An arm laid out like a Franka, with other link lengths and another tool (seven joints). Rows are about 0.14 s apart.
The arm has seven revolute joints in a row. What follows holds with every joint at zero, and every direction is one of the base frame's. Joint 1 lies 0.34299 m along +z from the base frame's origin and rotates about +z. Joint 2 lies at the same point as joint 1 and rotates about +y. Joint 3 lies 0.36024 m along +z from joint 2 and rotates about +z. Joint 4 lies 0.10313 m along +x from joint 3 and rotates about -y. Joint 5 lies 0.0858 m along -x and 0.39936 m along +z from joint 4 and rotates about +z. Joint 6 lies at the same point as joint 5 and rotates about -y. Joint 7 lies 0.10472 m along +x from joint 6 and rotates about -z. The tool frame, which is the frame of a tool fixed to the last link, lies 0.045 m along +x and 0.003 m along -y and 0.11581 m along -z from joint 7; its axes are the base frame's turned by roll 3.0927, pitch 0 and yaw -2.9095 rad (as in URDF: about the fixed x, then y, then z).
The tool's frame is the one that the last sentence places.
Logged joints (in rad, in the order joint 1, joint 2, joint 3, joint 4, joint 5, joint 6, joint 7), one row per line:
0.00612, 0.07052, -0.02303, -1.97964, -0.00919, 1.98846, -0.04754
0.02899, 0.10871, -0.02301, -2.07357, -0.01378, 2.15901, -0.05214
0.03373, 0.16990, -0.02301, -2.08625, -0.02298, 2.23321, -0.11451
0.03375, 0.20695, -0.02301, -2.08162, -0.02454, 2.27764, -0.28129
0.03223, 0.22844, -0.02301, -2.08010, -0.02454, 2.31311, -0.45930
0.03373, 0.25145, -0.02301, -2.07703, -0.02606, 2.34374, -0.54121
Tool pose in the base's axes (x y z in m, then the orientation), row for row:
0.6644, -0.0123, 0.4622, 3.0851, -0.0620, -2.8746
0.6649, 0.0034, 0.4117, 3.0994, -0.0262, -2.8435
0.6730, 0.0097, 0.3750, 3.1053, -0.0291, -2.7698
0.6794, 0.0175, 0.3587, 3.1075, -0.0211, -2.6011
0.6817, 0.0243, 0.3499, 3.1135, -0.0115, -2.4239
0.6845, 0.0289, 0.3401, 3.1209, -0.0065, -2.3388
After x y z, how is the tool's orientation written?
As angles about the fixed x, y, z axes (roll, pitch, yaw), in radians.
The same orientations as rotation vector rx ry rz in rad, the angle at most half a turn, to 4 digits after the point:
0.4062, -3.0448, -0.0733
0.4608, -3.0745, -0.0588
0.5733, -3.0526, -0.0470
0.8302, -2.9991, -0.0424
1.0958, -2.9221, -0.0347
1.2218, -2.8789, -0.0258

